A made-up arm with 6 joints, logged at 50 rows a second.
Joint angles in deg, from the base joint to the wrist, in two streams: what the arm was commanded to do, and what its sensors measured. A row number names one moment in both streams.
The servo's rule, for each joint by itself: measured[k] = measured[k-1] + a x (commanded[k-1-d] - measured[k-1]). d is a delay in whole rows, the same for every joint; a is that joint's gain. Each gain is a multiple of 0.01, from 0.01 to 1. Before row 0 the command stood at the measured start. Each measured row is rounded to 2 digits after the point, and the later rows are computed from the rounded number. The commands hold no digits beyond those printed.
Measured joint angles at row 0:
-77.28, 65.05, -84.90, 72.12, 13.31, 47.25
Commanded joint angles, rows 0 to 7:
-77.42, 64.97, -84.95, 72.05, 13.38, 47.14
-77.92, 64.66, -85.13, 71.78, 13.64, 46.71
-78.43, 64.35, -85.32, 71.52, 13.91, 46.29
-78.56, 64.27, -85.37, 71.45, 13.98, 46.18
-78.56, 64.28, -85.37, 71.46, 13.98, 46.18
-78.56, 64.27, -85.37, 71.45, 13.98, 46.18
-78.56, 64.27, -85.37, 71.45, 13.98, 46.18
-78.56, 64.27, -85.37, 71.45, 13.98, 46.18
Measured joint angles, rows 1 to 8:
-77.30, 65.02, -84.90, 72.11, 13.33, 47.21
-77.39, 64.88, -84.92, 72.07, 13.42, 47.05
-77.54, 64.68, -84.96, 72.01, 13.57, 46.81
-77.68, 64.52, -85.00, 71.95, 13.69, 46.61
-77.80, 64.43, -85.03, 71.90, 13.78, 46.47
-77.91, 64.37, -85.06, 71.85, 13.84, 46.38
-78.00, 64.33, -85.09, 71.81, 13.88, 46.32
-78.08, 64.31, -85.12, 71.77, 13.91, 46.28
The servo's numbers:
d 0
a 0.14 0.38 0.09 0.11 0.30 0.32

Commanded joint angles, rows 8 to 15:
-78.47, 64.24, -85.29, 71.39, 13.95, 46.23
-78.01, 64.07, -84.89, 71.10, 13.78, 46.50
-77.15, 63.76, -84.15, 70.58, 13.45, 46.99
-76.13, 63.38, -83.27, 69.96, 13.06, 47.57
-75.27, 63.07, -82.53, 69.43, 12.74, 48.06
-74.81, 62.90, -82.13, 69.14, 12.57, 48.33
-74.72, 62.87, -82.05, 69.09, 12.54, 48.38
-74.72, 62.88, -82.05, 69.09, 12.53, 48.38
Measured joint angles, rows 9 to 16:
-78.13, 64.28, -85.14, 71.73, 13.92, 46.26
-78.11, 64.20, -85.12, 71.66, 13.88, 46.34
-77.98, 64.03, -85.03, 71.54, 13.75, 46.55
-77.72, 63.78, -84.87, 71.37, 13.54, 46.88
-77.38, 63.51, -84.66, 71.16, 13.30, 47.26
-77.02, 63.28, -84.43, 70.94, 13.08, 47.60
-76.70, 63.12, -84.22, 70.74, 12.92, 47.85
-76.42, 63.03, -84.02, 70.56, 12.80, 48.02

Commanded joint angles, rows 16 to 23:
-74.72, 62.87, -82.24, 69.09, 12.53, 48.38
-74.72, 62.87, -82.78, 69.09, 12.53, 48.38
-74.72, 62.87, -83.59, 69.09, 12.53, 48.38
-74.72, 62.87, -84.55, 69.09, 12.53, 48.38
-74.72, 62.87, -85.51, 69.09, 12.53, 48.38
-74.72, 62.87, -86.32, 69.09, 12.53, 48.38
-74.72, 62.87, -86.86, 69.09, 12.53, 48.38
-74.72, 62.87, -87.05, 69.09, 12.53, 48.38
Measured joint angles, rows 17 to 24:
-76.18, 62.97, -83.86, 70.40, 12.72, 48.14
-75.98, 62.93, -83.76, 70.26, 12.66, 48.22
-75.80, 62.91, -83.74, 70.13, 12.62, 48.27
-75.65, 62.89, -83.81, 70.02, 12.59, 48.31
-75.52, 62.88, -83.96, 69.92, 12.57, 48.33
-75.41, 62.88, -84.17, 69.83, 12.56, 48.35
-75.31, 62.88, -84.41, 69.75, 12.55, 48.36
-75.23, 62.88, -84.65, 69.68, 12.54, 48.37

